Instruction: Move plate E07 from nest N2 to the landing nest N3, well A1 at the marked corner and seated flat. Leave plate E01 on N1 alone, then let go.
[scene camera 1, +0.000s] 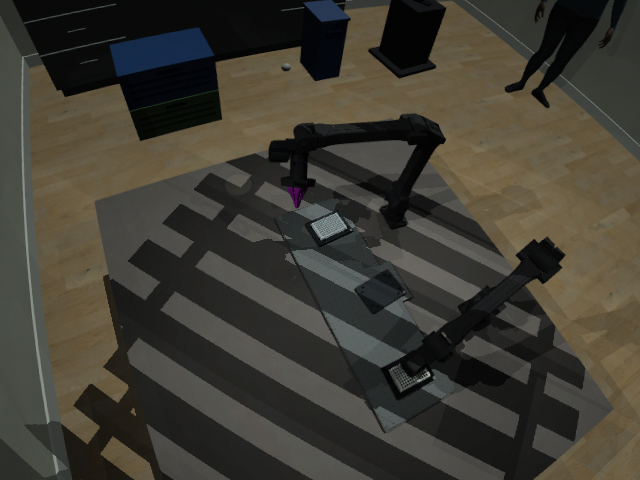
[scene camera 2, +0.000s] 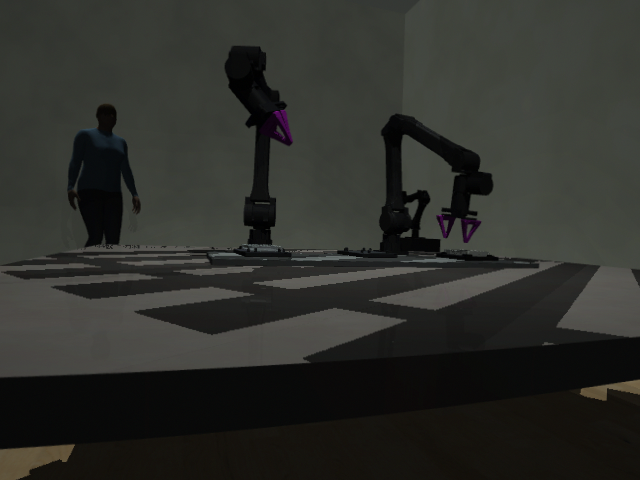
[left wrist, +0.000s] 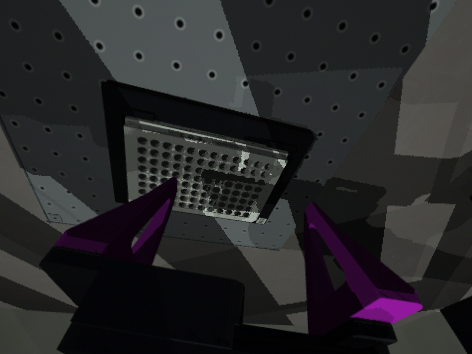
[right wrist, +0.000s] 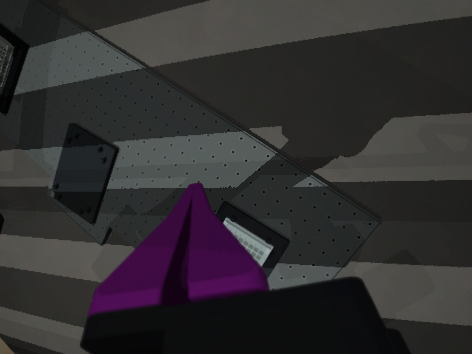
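A perforated plate (scene camera 1: 408, 381) (left wrist: 160, 161) (right wrist: 3, 60) lies in a black nest at the front right in scene camera 1. A pale plate (scene camera 1: 329, 226) (scene camera 2: 261, 248) (right wrist: 250, 243) lies in the nest at the back left. The bare dark nest (scene camera 1: 382, 290) (right wrist: 85, 172) between them holds no plate. No labels can be read, so I cannot tell which plate is E07. My left gripper (scene camera 2: 456, 239) (left wrist: 242, 196) is open and empty above the perforated plate; its fingers are hidden in scene camera 1. My right gripper (scene camera 1: 296, 206) (scene camera 2: 290, 144) (right wrist: 197, 191) is shut and empty, high near the pale plate.
A long grey perforated board (scene camera 1: 356, 335) (scene camera 2: 320, 263) (right wrist: 195, 150) carries all three nests on the large table (scene camera 1: 232, 372) (scene camera 2: 180, 356). Striped shadows cross both. A person (scene camera 2: 104, 160) stands behind the table. Blue cabinets (scene camera 1: 162, 51) (scene camera 1: 325, 43) stand on the floor beyond it.
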